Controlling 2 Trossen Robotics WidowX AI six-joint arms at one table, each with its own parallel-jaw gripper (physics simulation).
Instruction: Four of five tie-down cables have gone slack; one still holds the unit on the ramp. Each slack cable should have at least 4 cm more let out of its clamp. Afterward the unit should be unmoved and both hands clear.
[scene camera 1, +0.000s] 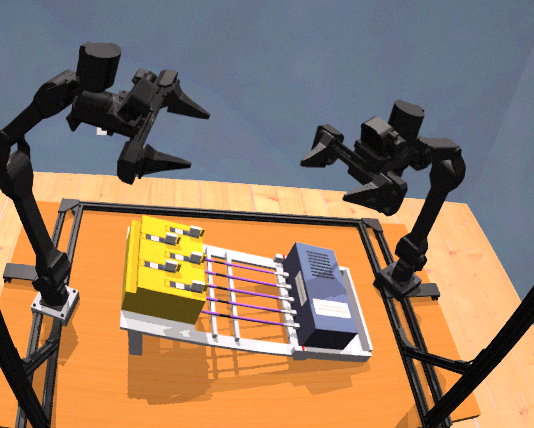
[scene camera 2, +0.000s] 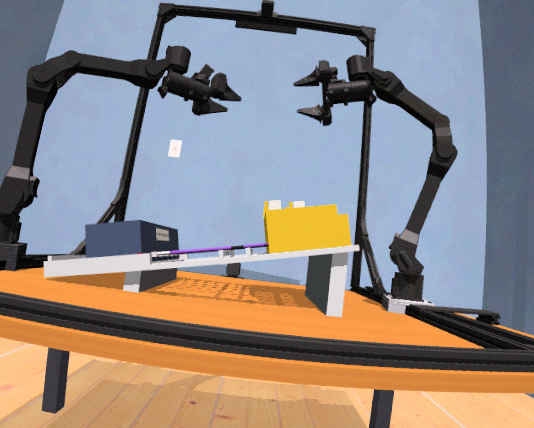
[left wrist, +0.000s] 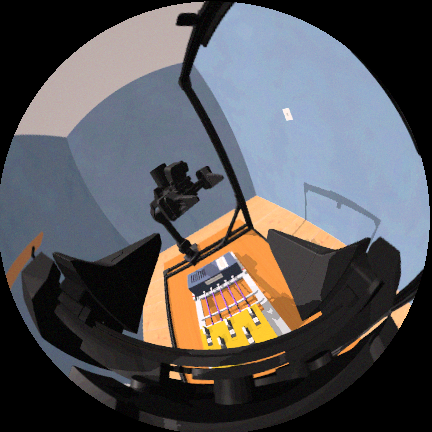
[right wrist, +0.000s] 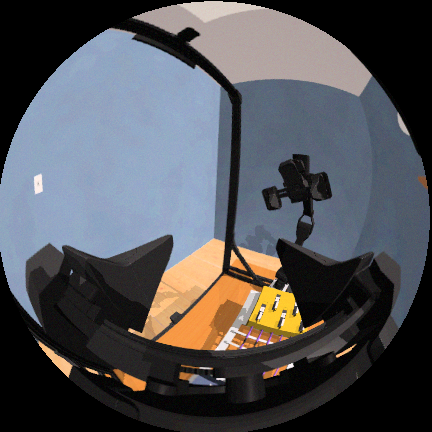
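Observation:
The unit, a blue box (scene camera 1: 320, 295) (scene camera 2: 114, 240) (left wrist: 216, 276), sits at the low end of the white ramp (scene camera 1: 260, 346) (scene camera 2: 100, 265). Several purple cables (scene camera 1: 250, 291) (scene camera 2: 200, 249) run from it to a yellow block (scene camera 1: 167, 304) (scene camera 2: 307, 229) (left wrist: 242, 324) (right wrist: 280, 312) at the high end. Several clamps with grey and white levers, one the front clamp (scene camera 1: 196, 286), stand on the block's top. Which cables are slack is too small to tell. My left gripper (scene camera 1: 199, 140) (scene camera 2: 296, 97) (left wrist: 214, 236) is open, empty and high above the block. My right gripper (scene camera 1: 323, 181) (scene camera 2: 233, 104) (right wrist: 226, 242) is open, empty and high above the ramp.
A black frame (scene camera 1: 225, 213) lies around the orange table top (scene camera 1: 250, 395), with uprights and an overhead bar (scene camera 2: 317, 22). Grey ramp legs (scene camera 2: 336, 285) stand under the high end. Two white crossbars of the ramp show under the cables.

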